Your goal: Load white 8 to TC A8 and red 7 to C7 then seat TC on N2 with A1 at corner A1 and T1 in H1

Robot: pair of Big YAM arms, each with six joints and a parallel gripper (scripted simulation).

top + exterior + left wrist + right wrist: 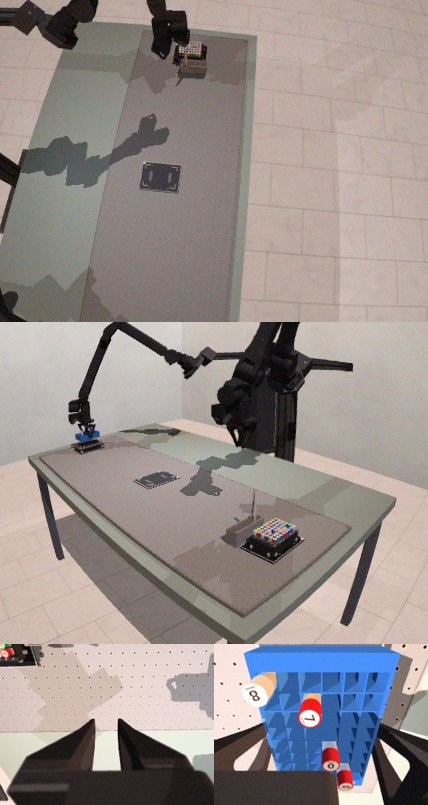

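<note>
Now: right hand right at the tube carrier. From my right hand the other things lie so: holder: 130 mm behind, 1240 mm to the left, 70 mm below; raised nest: 60 mm below.
</note>
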